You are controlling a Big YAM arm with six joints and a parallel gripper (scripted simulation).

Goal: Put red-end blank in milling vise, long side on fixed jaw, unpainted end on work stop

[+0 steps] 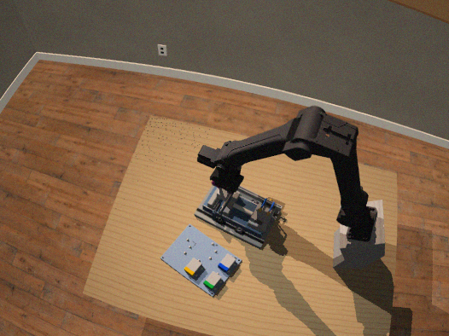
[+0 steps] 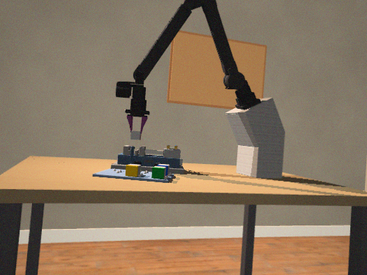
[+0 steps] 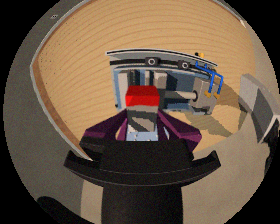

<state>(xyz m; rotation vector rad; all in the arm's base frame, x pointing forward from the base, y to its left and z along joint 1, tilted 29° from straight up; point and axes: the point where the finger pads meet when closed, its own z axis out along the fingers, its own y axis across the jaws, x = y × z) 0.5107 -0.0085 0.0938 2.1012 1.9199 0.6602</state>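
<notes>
Now: the red-ended blank 2 cm below my hand. From my hand the other things lie so: blue-ended blank (22 cm to the left, 14 cm below, 12 cm behind); milling vise (12 cm below, 7 cm behind, 1 cm to the left); grey block with hoses (16 cm behind, 8 cm below, 2 cm to the left).
</notes>
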